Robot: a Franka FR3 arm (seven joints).
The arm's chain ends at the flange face. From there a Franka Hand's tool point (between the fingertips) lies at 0.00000 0.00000 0.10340 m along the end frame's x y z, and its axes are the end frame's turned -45 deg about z.
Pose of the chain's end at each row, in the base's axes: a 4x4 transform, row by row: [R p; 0 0 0 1], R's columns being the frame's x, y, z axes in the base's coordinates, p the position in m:
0.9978 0.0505 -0.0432 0.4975; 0.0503 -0.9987 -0.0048 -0.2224; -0.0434 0.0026 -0.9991 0.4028; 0 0 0 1
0.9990 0.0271 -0.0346 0.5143; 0.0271 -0.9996 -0.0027 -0.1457; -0.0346 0.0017 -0.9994 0.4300; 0 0 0 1
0.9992 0.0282 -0.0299 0.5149; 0.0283 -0.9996 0.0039 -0.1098; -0.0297 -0.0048 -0.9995 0.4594; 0 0 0 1
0.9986 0.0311 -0.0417 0.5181; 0.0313 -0.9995 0.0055 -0.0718; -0.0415 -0.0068 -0.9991 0.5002; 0 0 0 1
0.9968 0.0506 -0.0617 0.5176; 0.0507 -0.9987 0.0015 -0.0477; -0.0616 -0.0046 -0.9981 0.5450; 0 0 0 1
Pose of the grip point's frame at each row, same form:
0.6698 0.7413 -0.0432 0.4930; 0.7418 -0.6706 -0.0048 -0.2229; -0.0325 -0.0288 -0.9991 0.2995; 0 0 0 1
0.6872 0.7256 -0.0346 0.5107; 0.7260 -0.6877 -0.0027 -0.1460; -0.0257 -0.0233 -0.9994 0.3267; 0 0 0 1
0.6866 0.7265 -0.0299 0.5118; 0.7268 -0.6868 0.0039 -0.1094; -0.0176 -0.0244 -0.9995 0.3561; 0 0 0 1
0.6841 0.7281 -0.0417 0.5138; 0.7289 -0.6846 0.0055 -0.0712; -0.0245 -0.0342 -0.9991 0.3969; 0 0 0 1
0.6691 0.7406 -0.0617 0.5112; 0.7420 -0.6703 0.0015 -0.0475; -0.0403 -0.0468 -0.9981 0.4418; 0 0 0 1

